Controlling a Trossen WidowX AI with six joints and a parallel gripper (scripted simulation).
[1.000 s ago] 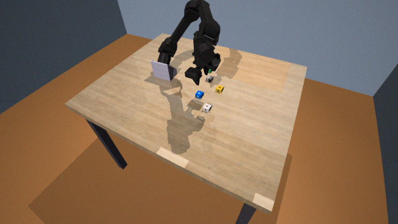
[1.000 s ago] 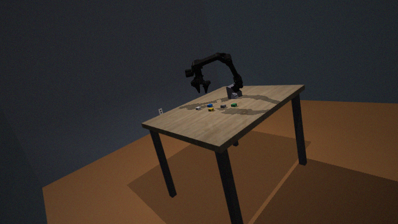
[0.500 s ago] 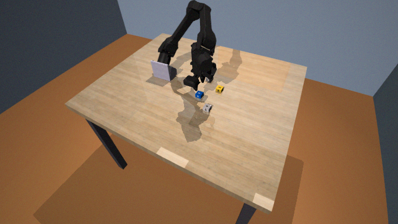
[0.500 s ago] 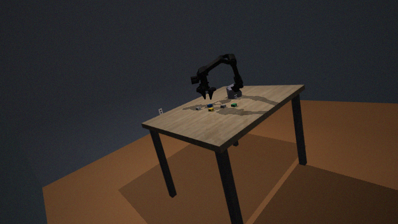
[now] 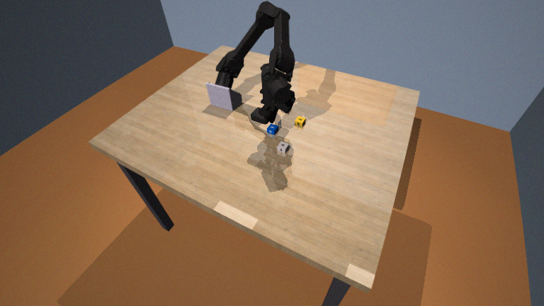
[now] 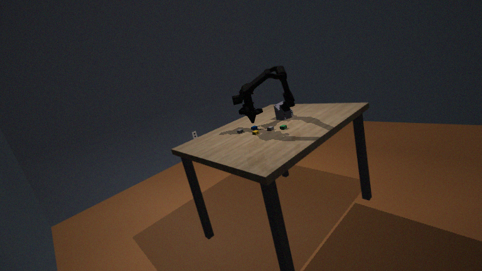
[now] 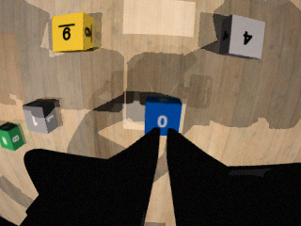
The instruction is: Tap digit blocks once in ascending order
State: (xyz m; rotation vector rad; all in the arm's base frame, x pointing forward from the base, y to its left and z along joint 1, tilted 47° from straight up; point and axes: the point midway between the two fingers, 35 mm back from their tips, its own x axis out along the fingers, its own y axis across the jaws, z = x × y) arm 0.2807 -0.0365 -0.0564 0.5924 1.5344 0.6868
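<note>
Right now the blue block is 3 cm below my gripper tip. Also, from my gripper tip: yellow block: 9 cm to the left, 7 cm ahead, 3 cm below; white block: 8 cm ahead, 6 cm to the right, 3 cm below; grey block: 14 cm to the left, 3 cm below, 2 cm behind.
</note>
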